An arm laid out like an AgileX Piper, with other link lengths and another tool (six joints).
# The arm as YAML. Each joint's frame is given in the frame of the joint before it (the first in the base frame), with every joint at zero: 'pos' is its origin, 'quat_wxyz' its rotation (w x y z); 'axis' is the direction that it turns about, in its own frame. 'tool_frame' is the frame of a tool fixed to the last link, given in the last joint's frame.
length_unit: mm
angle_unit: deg
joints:
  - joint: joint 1
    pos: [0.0, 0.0, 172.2]
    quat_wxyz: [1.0, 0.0, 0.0, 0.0]
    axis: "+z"
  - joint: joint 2
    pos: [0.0, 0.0, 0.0]
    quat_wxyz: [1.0, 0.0, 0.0, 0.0]
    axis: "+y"
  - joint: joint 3
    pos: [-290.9, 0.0, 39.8]
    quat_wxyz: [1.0, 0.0, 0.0, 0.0]
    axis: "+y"
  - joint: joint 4
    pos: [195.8, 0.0, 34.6]
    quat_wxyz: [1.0, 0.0, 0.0, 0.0]
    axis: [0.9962, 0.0, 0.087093]
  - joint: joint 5
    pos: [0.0, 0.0, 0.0]
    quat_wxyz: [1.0, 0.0, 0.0, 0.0]
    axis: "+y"
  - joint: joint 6
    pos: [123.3, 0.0, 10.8]
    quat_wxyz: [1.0, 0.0, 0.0, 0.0]
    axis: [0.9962, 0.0, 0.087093]
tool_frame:
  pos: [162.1, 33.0, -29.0]
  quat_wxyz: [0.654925, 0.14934, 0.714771, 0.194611]
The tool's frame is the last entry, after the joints.
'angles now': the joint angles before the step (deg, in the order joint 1, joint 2, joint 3, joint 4, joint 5, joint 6). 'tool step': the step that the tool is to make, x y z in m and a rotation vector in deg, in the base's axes. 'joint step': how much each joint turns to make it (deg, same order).
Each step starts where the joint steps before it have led.
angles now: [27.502, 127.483, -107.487, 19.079, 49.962, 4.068]
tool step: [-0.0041, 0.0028, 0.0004, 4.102, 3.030, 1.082]
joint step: [-2.631, 1.314, 0.018, 7.681, 1.532, -6.076]
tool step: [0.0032, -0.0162, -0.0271, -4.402, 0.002, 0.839]
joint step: [-0.002, 2.188, -0.047, -4.251, -0.424, 0.303]
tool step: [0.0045, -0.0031, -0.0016, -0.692, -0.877, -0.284]
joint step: [0.002, -0.004, 0.036, -1.136, -0.717, 0.445]
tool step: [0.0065, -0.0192, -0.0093, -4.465, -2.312, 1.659]
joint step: [0.054, -0.001, 0.001, -5.272, -0.229, -0.002]
